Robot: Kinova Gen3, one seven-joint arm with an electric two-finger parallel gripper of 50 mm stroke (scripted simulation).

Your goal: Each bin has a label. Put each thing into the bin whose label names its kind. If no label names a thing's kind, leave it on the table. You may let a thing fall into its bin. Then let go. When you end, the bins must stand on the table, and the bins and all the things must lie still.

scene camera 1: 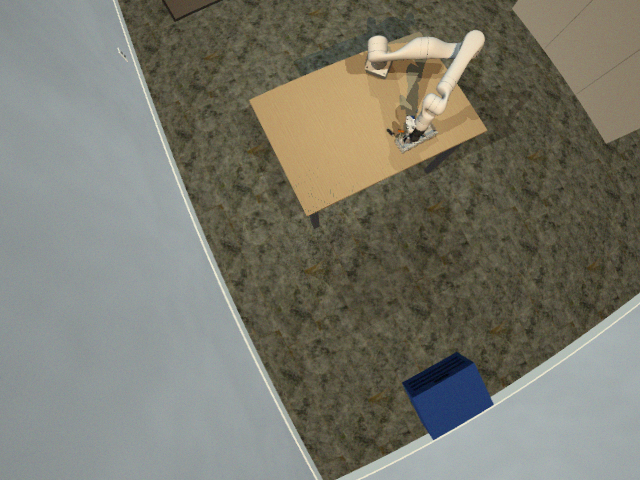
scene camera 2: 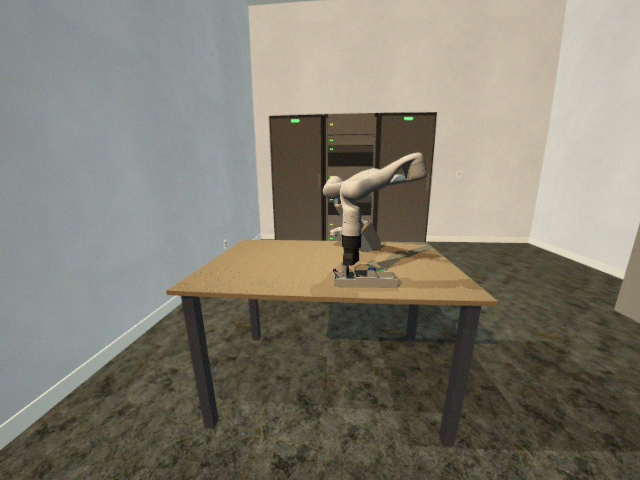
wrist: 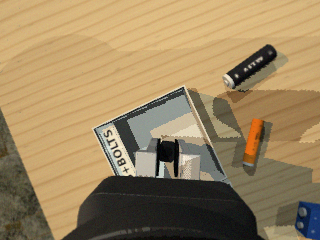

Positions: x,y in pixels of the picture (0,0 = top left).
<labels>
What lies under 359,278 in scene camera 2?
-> A grey bin.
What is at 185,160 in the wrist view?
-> My gripper.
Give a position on a grey bin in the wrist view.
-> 171,116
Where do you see a black cylinder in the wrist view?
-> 267,53
</labels>
